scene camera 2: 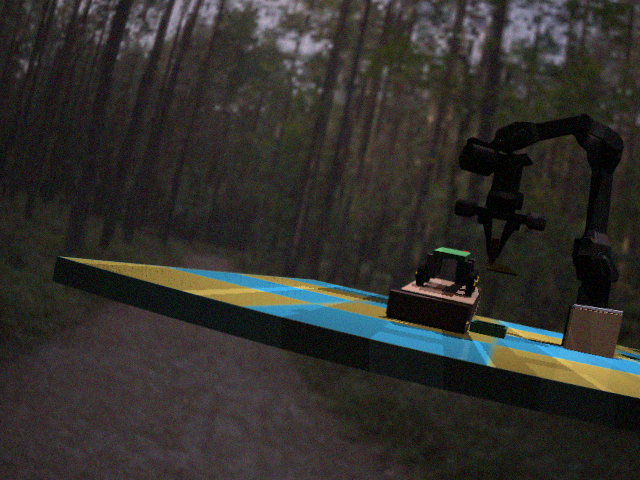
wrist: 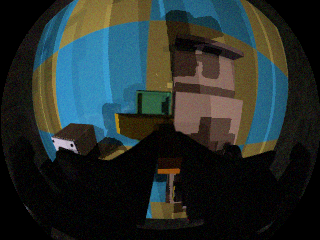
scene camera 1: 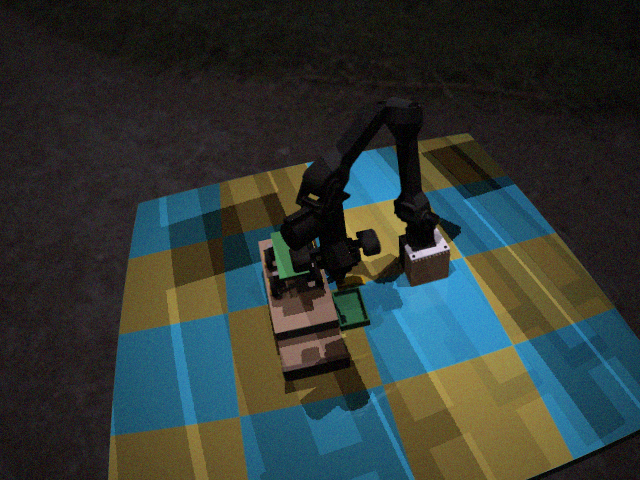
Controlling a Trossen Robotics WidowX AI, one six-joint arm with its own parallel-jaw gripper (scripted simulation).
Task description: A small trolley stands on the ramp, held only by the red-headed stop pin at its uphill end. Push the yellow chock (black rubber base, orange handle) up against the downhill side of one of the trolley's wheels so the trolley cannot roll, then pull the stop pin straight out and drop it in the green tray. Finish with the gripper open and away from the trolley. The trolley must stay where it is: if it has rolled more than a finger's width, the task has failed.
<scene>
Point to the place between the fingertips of the gripper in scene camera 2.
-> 492,256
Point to a trolley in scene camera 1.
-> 278,251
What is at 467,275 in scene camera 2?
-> A trolley.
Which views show the gripper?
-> Scene camera 2, the wrist view and scene camera 1: all of them.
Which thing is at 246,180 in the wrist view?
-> The gripper.
</scene>
